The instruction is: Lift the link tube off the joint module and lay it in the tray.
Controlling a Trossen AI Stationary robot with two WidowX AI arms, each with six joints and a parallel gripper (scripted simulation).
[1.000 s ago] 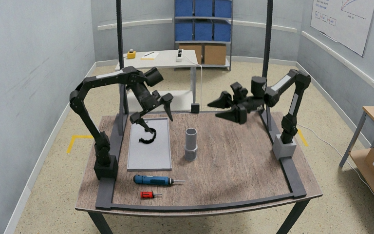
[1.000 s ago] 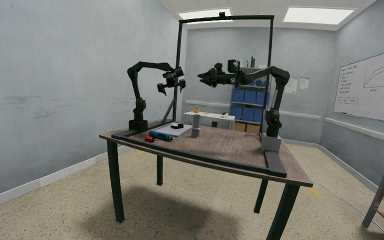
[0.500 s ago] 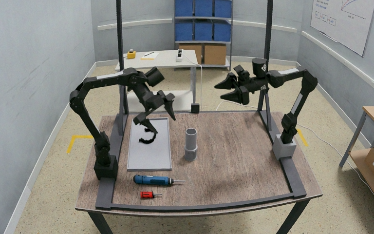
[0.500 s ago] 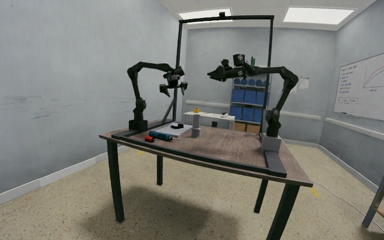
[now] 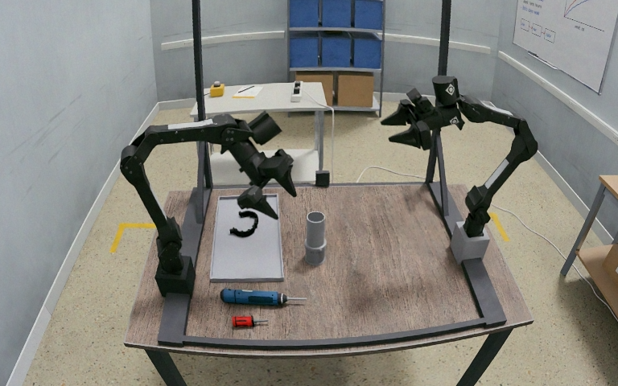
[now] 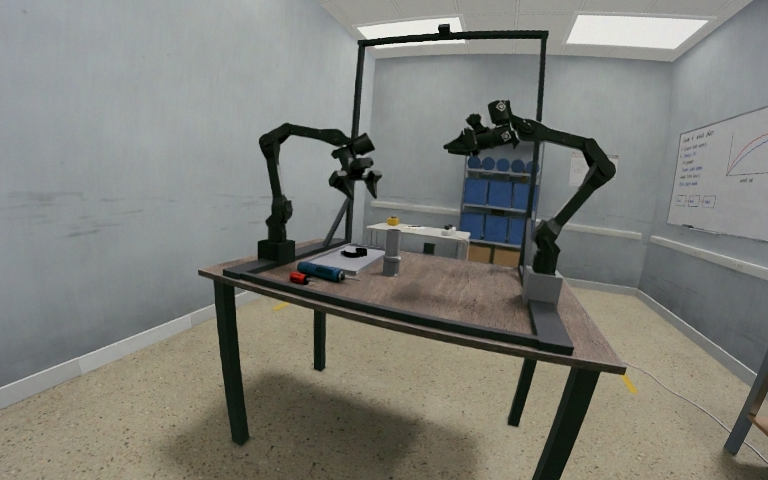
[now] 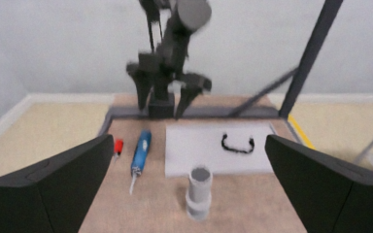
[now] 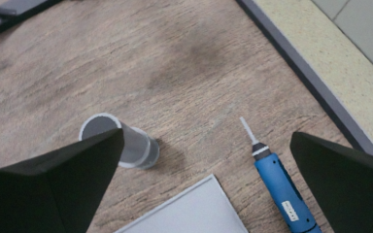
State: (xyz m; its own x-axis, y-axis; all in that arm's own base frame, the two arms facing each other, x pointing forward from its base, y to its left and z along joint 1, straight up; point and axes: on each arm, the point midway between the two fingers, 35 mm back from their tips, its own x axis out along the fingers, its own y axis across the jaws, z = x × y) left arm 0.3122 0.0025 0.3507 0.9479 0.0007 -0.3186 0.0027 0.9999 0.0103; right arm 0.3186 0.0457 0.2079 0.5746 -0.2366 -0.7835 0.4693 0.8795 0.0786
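Now: right hand 180 mm above the link tube, 100 mm to the right of it and 70 mm past it. The rest, counted from my right hand: red screwdriver 280 mm below, 170 mm ahead, 110 mm to the right; grey joint module 260 mm below, 100 mm to the left, 70 mm behind; grey tray 280 mm below, 210 mm behind, 100 mm to the right.
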